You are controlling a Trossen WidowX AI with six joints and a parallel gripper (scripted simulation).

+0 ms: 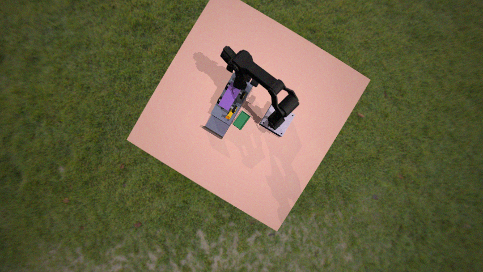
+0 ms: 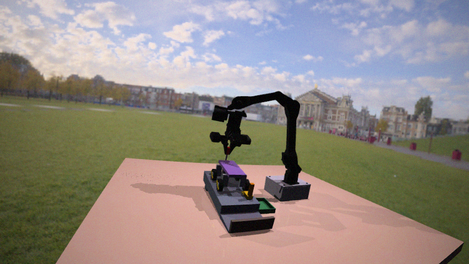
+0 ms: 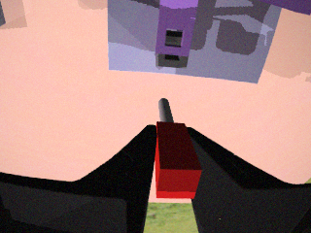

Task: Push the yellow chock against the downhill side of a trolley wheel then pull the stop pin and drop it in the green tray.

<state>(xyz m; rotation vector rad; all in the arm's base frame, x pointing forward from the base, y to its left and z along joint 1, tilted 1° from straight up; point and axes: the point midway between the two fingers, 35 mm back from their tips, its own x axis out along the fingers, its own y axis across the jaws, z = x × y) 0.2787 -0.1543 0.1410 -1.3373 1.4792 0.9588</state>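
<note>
My gripper tip is now 230 mm to the right of the green tray, 190 mm above it and 80 mm past it. The rest, counted from my gripper tip: red-headed stop pin: right at my gripper tip; then grey ramp: 130 mm to the left, 130 mm below, 40 mm ahead; then purple-topped trolley: 140 mm to the left, 70 mm below, 40 mm ahead.
</note>
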